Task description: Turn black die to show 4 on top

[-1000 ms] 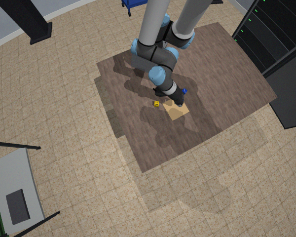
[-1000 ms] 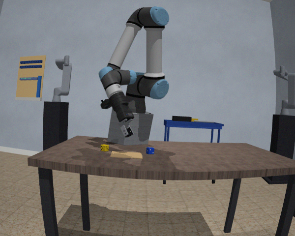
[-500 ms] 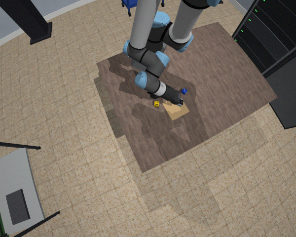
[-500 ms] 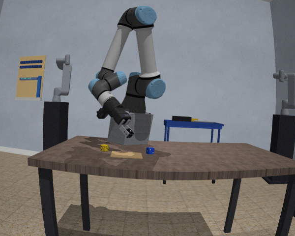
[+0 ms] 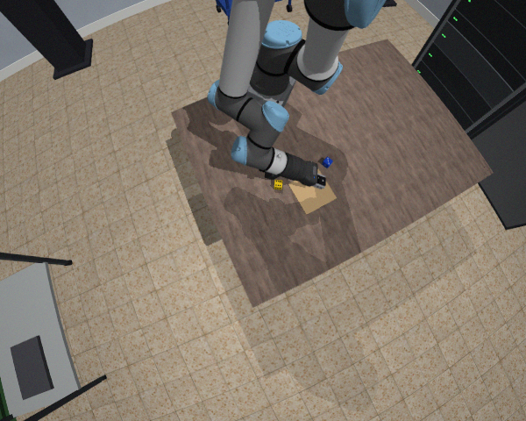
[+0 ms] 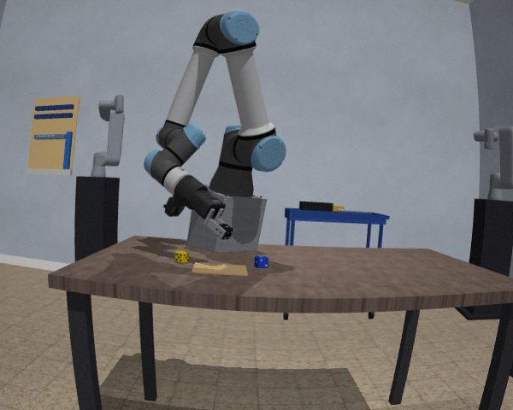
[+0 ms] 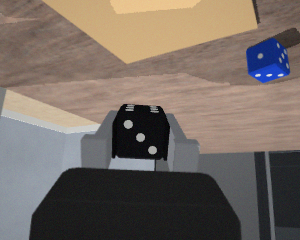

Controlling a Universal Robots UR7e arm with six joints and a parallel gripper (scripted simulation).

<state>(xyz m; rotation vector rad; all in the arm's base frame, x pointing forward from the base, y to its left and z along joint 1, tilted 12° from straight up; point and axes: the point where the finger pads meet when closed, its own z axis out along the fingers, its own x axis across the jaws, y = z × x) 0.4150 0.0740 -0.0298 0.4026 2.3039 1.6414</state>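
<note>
Right now the tan mat is 100 mm below my hand and 10 mm to the right of it. From my hand the other things lie so: blue die: 100 mm behind, 90 mm to the left, 90 mm below; black die: right at my hand; yellow die: 130 mm to the right, 90 mm below, 60 mm behind.
</note>
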